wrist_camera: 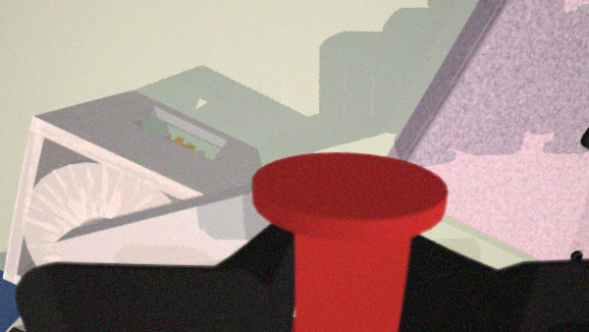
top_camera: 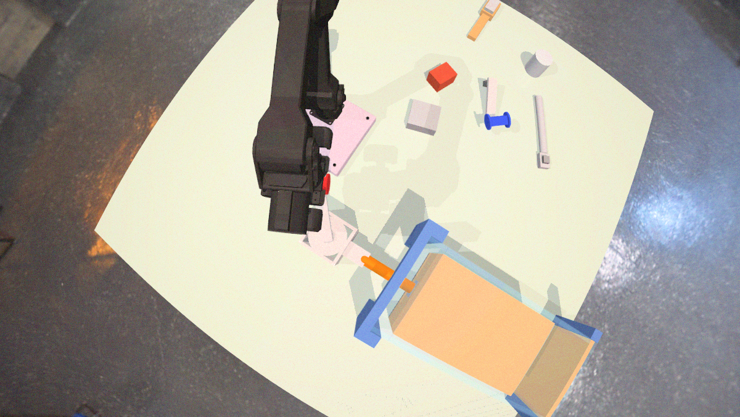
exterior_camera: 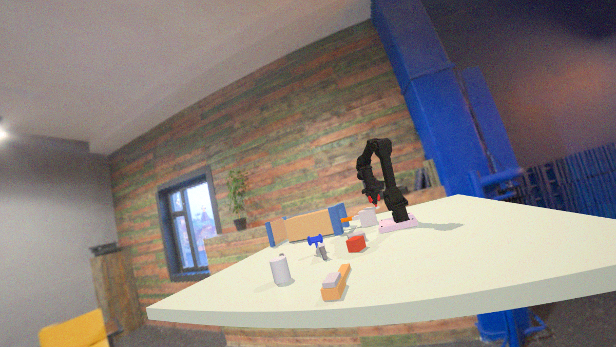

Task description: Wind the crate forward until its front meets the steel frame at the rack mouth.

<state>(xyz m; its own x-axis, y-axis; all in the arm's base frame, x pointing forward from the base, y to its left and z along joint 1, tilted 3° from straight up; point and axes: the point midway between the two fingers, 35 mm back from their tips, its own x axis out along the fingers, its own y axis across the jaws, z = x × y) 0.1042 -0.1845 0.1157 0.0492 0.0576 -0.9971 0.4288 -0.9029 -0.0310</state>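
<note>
The crank handle with red knob is 2 cm ahead of my gripper tip, 3 cm to the right of it and 1 cm below it. From my gripper tip the other things lie so: grey block 10 cm ahead, 29 cm to the left, 10 cm below; then blue steel frame 23 cm ahead, 8 cm to the right, 1 cm below; then grey winch 5 cm ahead, 8 cm to the right, 8 cm below.
</note>
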